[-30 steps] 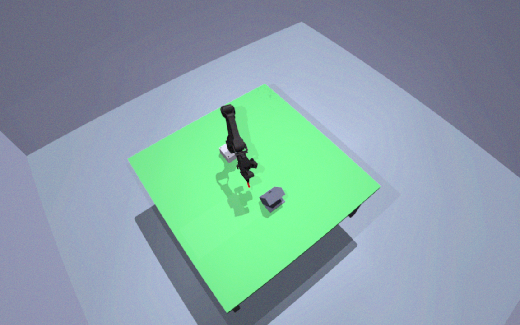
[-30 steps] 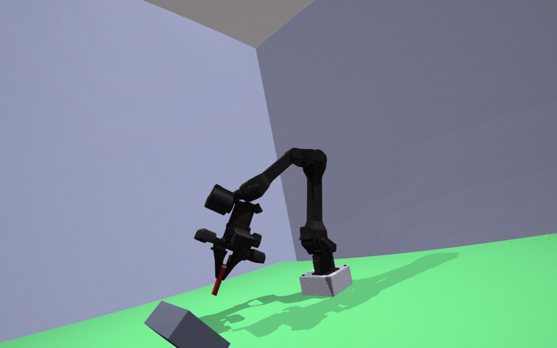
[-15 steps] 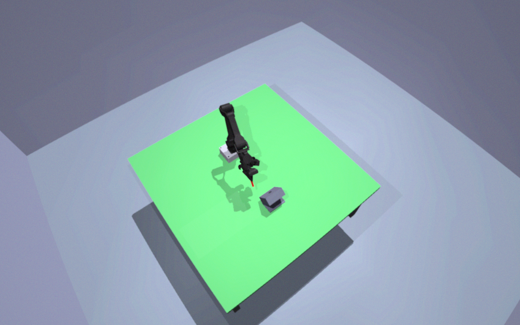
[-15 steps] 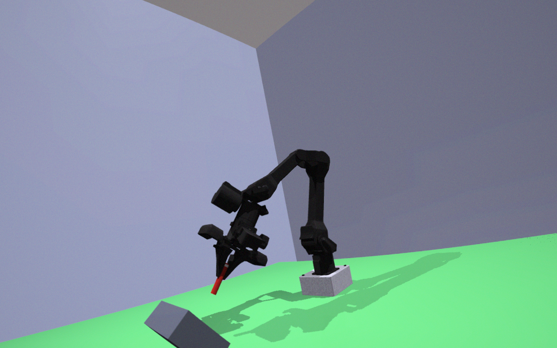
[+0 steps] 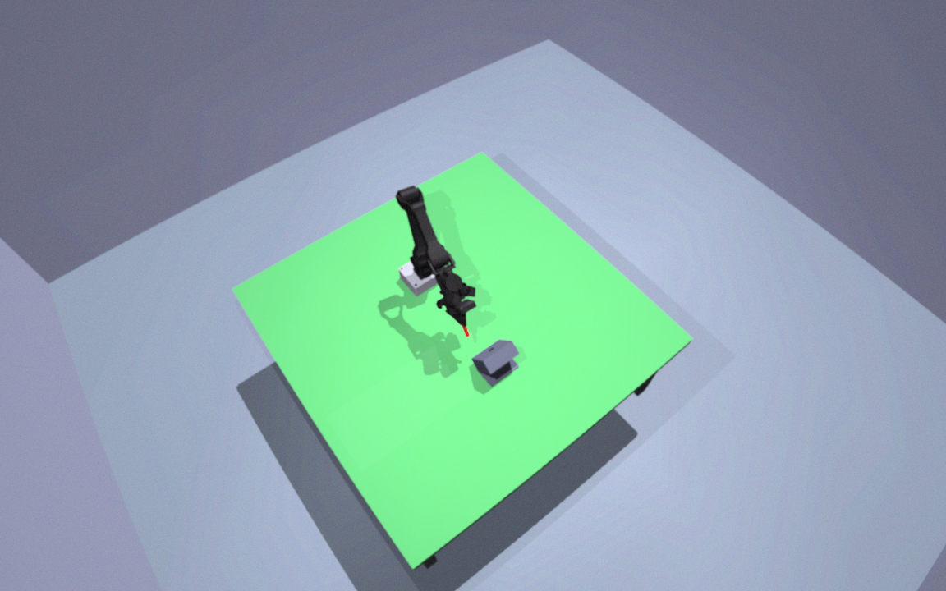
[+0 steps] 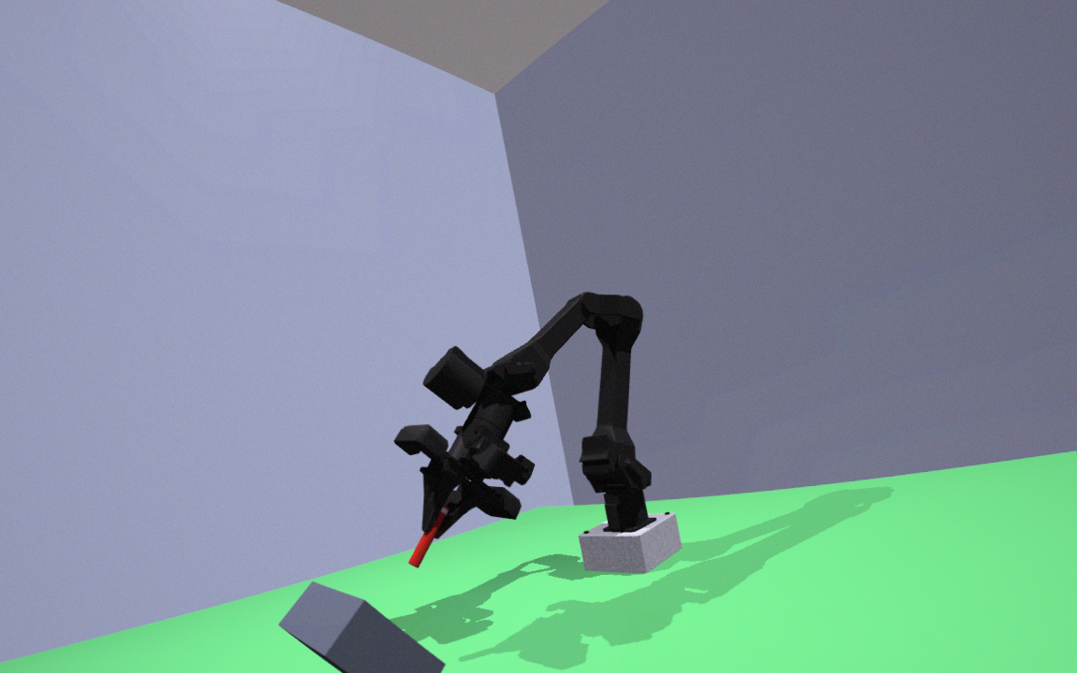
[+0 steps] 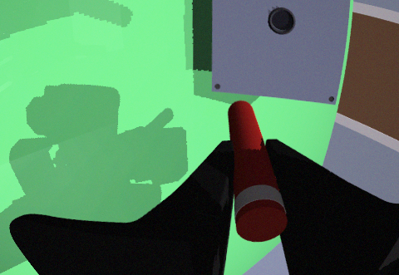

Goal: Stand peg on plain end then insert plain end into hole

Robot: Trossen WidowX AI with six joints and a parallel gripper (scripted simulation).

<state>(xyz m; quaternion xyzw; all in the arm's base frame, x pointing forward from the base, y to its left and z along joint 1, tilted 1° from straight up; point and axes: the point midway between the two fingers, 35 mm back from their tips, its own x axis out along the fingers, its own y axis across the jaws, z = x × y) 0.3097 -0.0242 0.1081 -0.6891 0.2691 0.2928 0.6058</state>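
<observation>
The grey sloped panel lies 12 cm ahead of my gripper tip, 5 cm to the left of it and 8 cm below it. Round my gripper tip: red peg: 1 cm behind, 1 cm above.
</observation>
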